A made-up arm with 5 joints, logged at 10 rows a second.
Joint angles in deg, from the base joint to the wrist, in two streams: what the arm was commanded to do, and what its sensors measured. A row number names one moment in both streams.
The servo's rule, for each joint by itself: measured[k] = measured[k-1] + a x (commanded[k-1-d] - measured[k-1]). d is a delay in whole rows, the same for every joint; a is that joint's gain. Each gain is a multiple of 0.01, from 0.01 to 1. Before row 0 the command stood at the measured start. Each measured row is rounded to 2 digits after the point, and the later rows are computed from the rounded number. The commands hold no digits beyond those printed.
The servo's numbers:
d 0
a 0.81 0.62 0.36 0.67 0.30
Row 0, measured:
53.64, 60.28, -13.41, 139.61, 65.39
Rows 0 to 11, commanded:
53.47, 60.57, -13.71, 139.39, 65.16
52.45, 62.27, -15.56, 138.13, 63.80
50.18, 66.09, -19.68, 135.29, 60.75
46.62, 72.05, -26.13, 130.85, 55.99
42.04, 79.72, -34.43, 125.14, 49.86
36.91, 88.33, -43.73, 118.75, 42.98
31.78, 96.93, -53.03, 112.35, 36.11
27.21, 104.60, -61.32, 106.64, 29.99
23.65, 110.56, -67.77, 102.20, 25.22
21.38, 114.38, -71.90, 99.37, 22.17
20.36, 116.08, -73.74, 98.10, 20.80
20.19, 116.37, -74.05, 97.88, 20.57
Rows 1 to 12, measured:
53.50, 60.46, -13.52, 139.46, 65.32
52.65, 61.58, -14.25, 138.57, 64.86
50.65, 64.38, -16.20, 136.37, 63.63
47.39, 69.14, -19.77, 132.67, 61.34
43.06, 75.70, -25.05, 127.62, 57.90
38.08, 83.53, -31.77, 121.68, 53.42
32.98, 91.84, -39.42, 115.43, 48.23
28.31, 99.75, -47.30, 109.54, 42.76
24.54, 106.45, -54.67, 104.62, 37.50
21.98, 111.37, -60.87, 101.10, 32.90
20.67, 114.29, -65.50, 99.09, 29.27
20.28, 115.58, -68.58, 98.28, 26.66

